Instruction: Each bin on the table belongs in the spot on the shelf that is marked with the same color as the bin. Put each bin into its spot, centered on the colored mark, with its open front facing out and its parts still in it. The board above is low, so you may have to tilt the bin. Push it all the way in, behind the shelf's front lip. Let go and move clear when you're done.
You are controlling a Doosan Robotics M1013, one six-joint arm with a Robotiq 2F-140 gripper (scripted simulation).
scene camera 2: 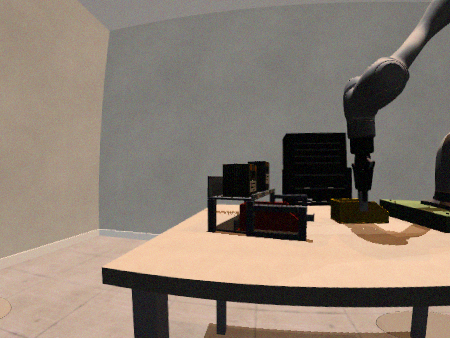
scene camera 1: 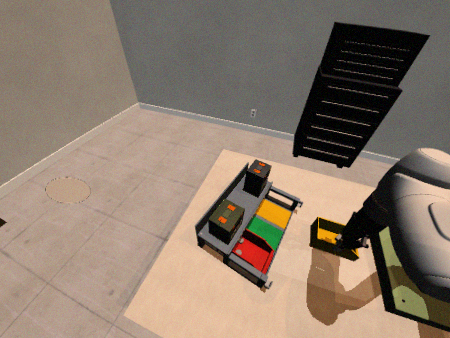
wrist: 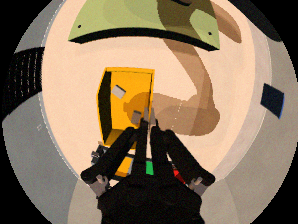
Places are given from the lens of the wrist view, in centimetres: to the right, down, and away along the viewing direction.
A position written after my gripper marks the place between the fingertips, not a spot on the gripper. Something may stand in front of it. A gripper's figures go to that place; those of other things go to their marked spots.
my gripper (wrist: 148, 113): 0, 0, 21
yellow bin (wrist: 114, 114): -10, 1, 25
